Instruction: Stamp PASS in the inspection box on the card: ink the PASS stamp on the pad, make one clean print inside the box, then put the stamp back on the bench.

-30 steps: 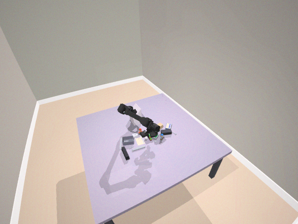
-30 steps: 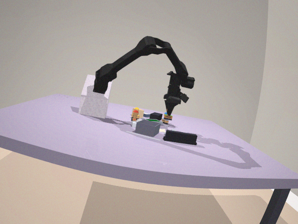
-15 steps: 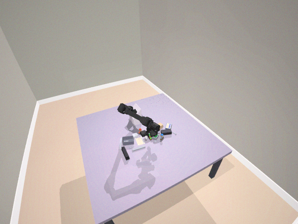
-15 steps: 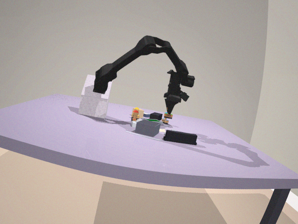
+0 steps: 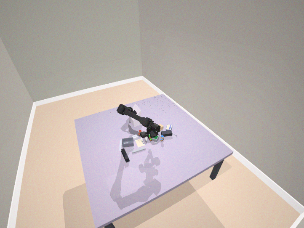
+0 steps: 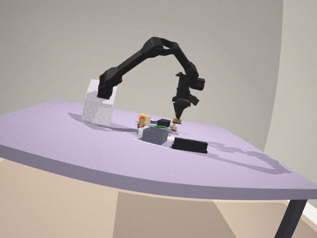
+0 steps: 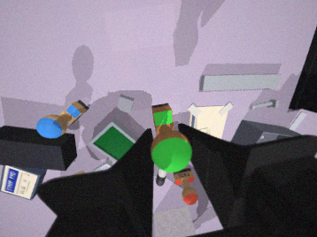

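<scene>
The green ink pad is 60 mm behind my gripper tip, 70 mm to the left of it and 80 mm below it. From my gripper tip the other things lie so: blue-knobbed stamp 10 mm ahead, 130 mm to the left, 60 mm below; green-knobbed stamp right at my gripper tip; cream card 60 mm behind, 90 mm to the right, 80 mm below.
</scene>
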